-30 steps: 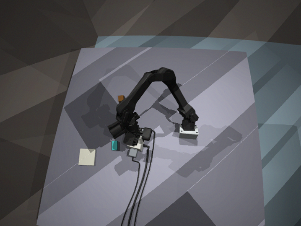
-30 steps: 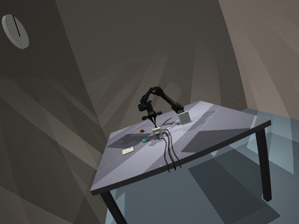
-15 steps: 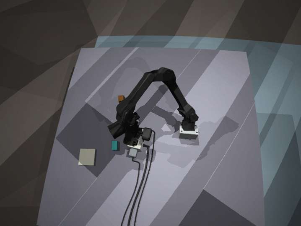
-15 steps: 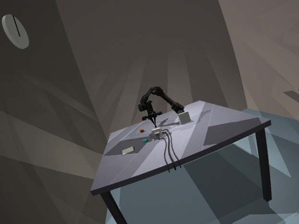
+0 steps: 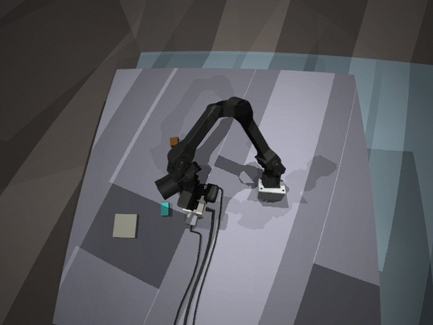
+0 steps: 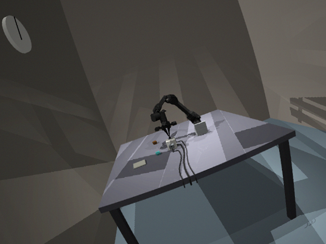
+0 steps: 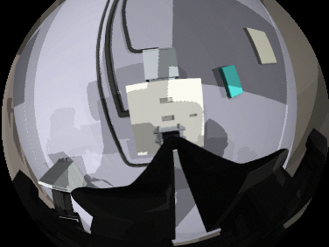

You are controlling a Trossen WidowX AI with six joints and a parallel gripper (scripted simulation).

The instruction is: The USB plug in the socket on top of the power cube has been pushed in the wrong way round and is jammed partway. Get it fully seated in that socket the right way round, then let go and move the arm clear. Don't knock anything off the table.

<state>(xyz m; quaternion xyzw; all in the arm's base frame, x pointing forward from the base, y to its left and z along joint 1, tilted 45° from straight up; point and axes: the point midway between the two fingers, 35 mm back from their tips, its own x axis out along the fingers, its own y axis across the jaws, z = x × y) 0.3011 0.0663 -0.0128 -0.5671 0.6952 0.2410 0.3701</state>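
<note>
My gripper tip is now 2 cm above the dark USB plug. The rest, counted from my gripper tip: brown block: 28 cm to the right, 12 cm ahead, 9 cm below; teal block: 14 cm ahead, 10 cm below, 2 cm to the left; grey socket: 4 cm below.
</note>
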